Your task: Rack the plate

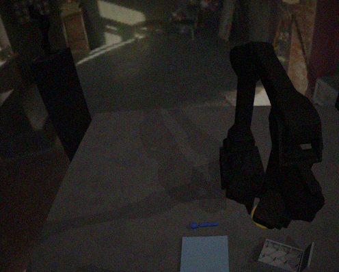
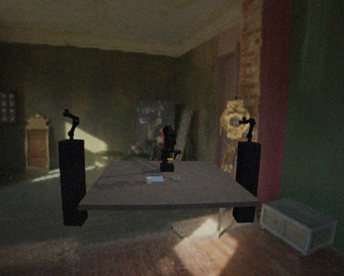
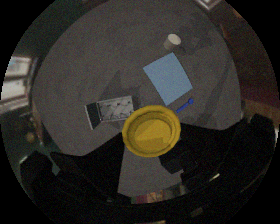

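Right now the dish rack is 15 cm below my gripper tip, 9 cm to the left of it and 4 cm ahead of it. From my gripper tip the other things lie so: light blue mat (18 cm below, 13 cm to the right, 4 cm ahead); then blue spoon (17 cm below, 15 cm to the right, 8 cm behind); then yellow plate (1 cm above).
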